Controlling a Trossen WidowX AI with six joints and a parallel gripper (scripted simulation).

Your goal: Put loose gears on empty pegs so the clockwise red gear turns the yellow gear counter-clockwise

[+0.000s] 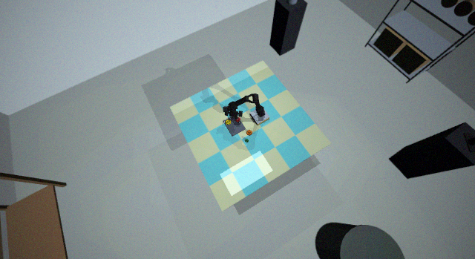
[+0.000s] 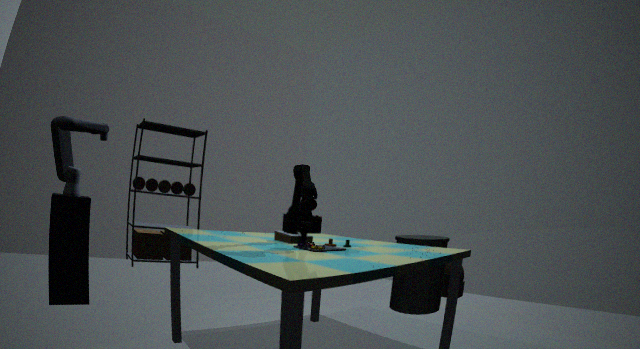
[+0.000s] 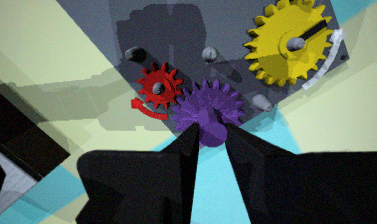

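Right now my gripper tip is 1 cm above the purple gear. Also, from my gripper tip: red gear (2 cm behind, 5 cm to the left, 2 cm below); orange gear (5 cm behind, 24 cm to the left, 2 cm below); white arrow (11 cm ahead, 2 cm to the right, 3 cm below).
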